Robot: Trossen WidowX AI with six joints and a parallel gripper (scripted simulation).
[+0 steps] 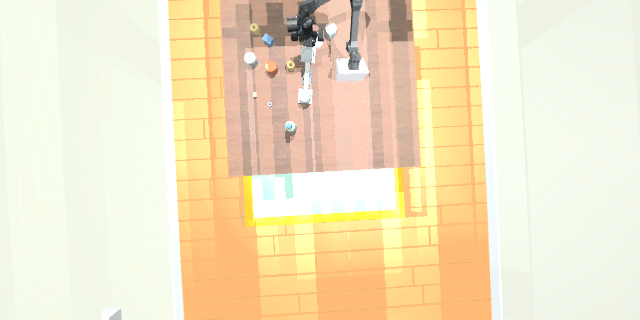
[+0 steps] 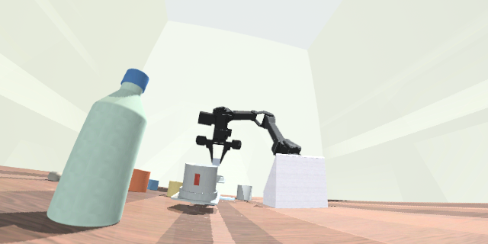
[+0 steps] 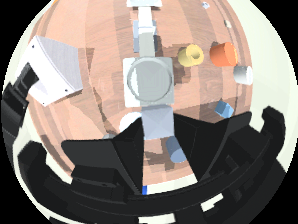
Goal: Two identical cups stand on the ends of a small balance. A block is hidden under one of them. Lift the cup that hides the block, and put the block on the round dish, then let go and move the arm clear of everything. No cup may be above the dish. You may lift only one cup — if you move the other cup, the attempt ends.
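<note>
Right now my gripper tip is 40 mm past the round white dish, 90 mm to the left of it and 130 mm above it. Round my gripper tip: small balance (10 mm ahead, 170 mm to the left, 110 mm below); pale block (right at my gripper tip); blue-based cup (70 mm ahead, 160 mm to the right, 100 mm below).
</note>
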